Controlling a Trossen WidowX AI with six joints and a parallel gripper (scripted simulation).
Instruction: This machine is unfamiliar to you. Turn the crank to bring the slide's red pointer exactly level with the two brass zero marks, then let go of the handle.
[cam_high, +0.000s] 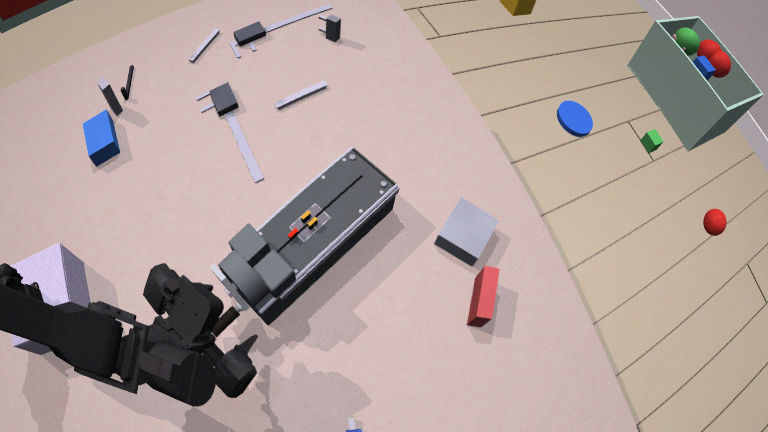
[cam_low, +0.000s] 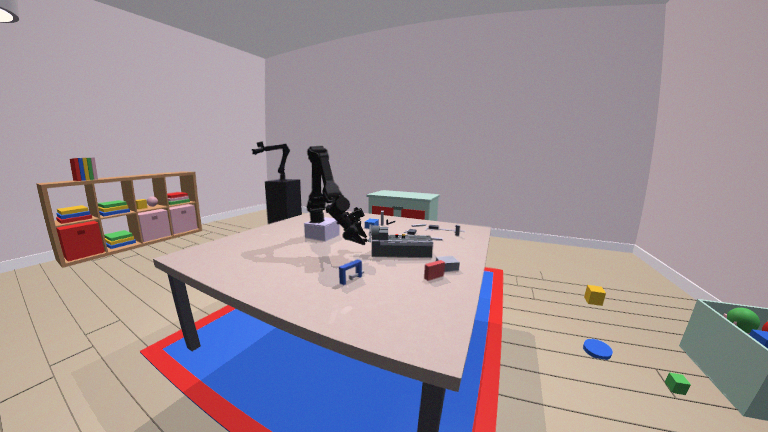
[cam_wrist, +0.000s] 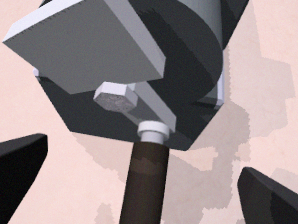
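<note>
The dark brown crank handle lies 2 cm behind my gripper tip and 1 cm to the right of it. From my gripper tip the other things lie so: red pointer: 13 cm ahead, 5 cm to the left, 2 cm above; red block: 31 cm ahead, 15 cm to the right, 3 cm below; grey block: 35 cm ahead, 5 cm to the right, 4 cm below.
</note>
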